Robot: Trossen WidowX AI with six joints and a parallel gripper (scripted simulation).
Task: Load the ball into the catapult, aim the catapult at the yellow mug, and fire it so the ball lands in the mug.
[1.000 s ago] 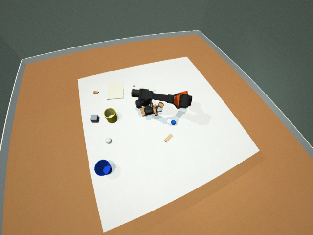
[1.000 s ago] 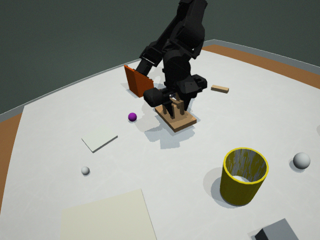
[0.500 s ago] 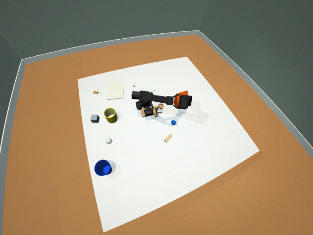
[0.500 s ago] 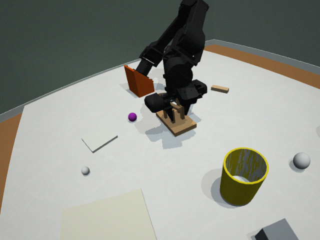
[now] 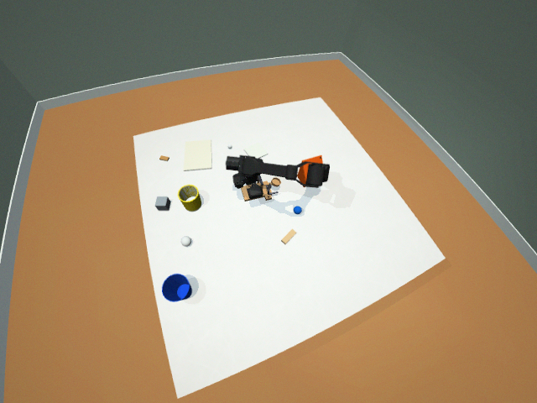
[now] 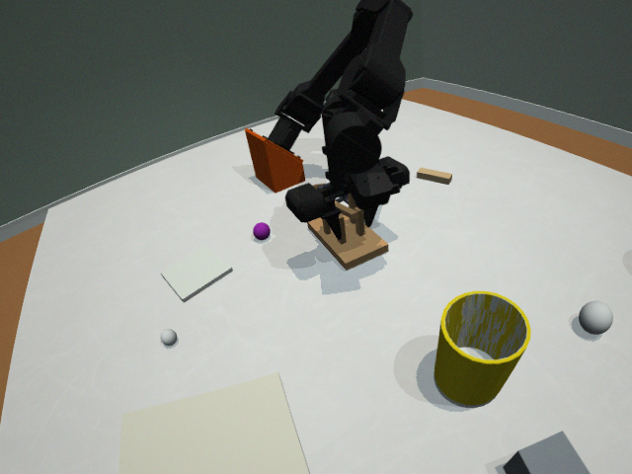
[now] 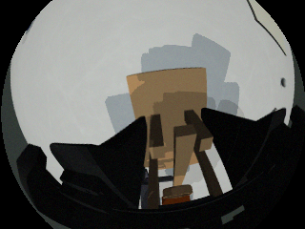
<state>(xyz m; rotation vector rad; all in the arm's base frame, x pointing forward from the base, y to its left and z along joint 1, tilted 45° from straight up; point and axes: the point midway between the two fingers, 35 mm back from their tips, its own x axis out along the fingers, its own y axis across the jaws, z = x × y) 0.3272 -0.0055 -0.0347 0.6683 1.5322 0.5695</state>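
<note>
The purple ball lies 130 mm behind my gripper tip, 110 mm to the right of it and 20 mm below it. Also, from my gripper tip: wooden catapult: 70 mm behind, 30 mm to the left, 20 mm above; then blue ball: 170 mm to the left, 170 mm behind, 10 mm below; then thin plate: 250 mm to the right, 120 mm behind, 30 mm below.
</note>
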